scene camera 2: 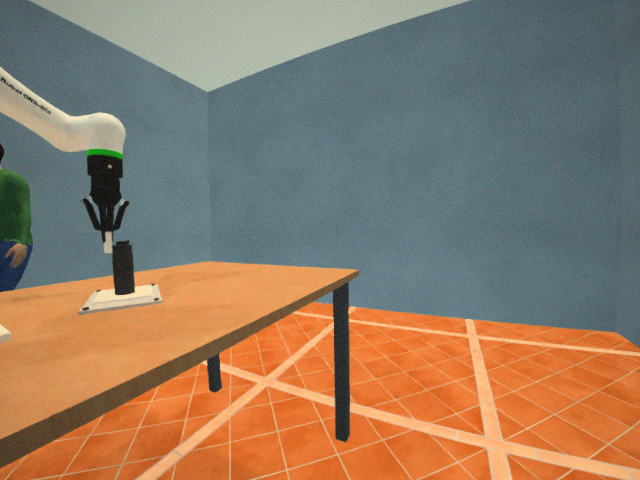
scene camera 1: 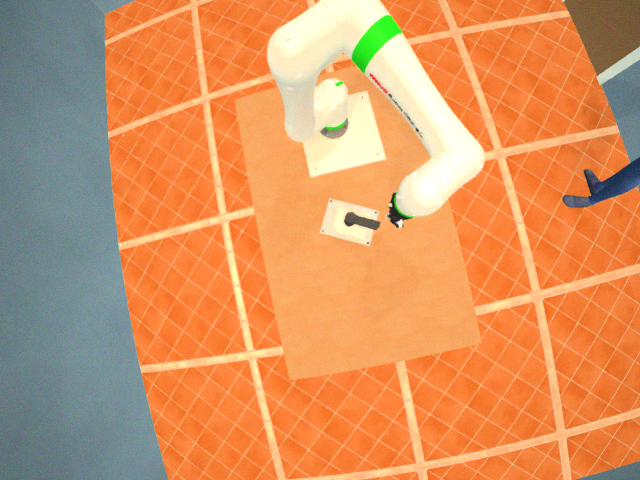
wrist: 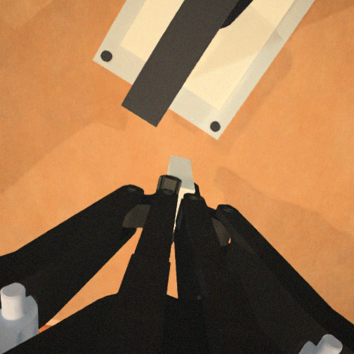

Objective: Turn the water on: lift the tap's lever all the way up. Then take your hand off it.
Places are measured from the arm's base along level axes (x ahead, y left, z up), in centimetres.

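Where they show: gripper, fingertip midpoint: (scene camera 2: 108, 252) (scene camera 1: 388, 216); arm's base, link origin: (scene camera 1: 333, 124).
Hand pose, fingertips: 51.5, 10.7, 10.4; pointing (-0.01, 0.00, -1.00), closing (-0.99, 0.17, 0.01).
Note:
Things, the pixels of their centre, and the offset from my fingertips, as dx, dy, dz. "spot": a spot on its surface instead. Level surfaces: height alone.
- white plate, surface spot: (scene camera 2: 145, 298) (scene camera 1: 329, 227) spot: -3.0, -24.7, -11.0
- black tap, surface spot: (scene camera 2: 124, 269) spot: -4.1, -17.6, -3.7
- wooden table, surface height: dz -11.9
The tap is a black post on a white plate (scene camera 1: 330, 228) (scene camera 2: 145, 298) (wrist: 199, 114). Its dark flat lever (scene camera 1: 366, 222) (wrist: 172, 65) reaches past the plate's edge towards my gripper. In scene camera 2 the black tap (scene camera 2: 124, 269) is seen from behind, so the lever's tilt cannot be told. My gripper (scene camera 1: 397, 222) (scene camera 2: 108, 242) (wrist: 176, 172) points down, shut and empty, with its pale fingertips together. It is beyond the lever's free end, apart from it in the wrist view. In scene camera 2 the tips are left of the tap's top, at about its height.
The plate and tap stand on a wooden table (scene camera 1: 356, 315) (scene camera 2: 248, 284). The robot's white base plate (scene camera 1: 361, 147) (scene camera 2: 4, 333) is on the same table. A person (scene camera 1: 610, 188) (scene camera 2: 14, 206) in a green top and blue trousers stands beyond the table's edge.

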